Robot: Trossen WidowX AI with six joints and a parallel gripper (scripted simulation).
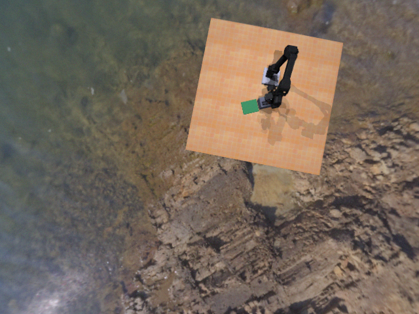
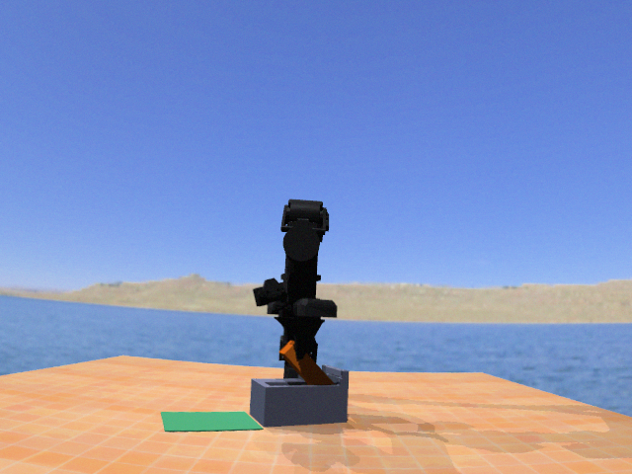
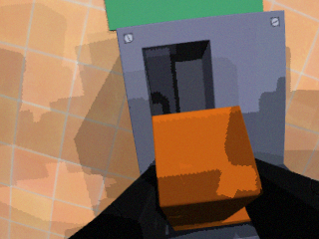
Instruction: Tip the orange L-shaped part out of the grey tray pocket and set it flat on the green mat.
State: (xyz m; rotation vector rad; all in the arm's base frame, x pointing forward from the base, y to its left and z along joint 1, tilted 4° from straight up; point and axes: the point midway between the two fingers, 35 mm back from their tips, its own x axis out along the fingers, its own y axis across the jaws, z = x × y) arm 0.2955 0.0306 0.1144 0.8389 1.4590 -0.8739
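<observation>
The green mat lies 130 mm to the right of my gripper tip, 120 mm below it and 50 mm ahead of it. The rest, counted from my gripper tip: orange L-shaped part 30 mm below, 30 mm behind, 20 mm to the left.
</observation>
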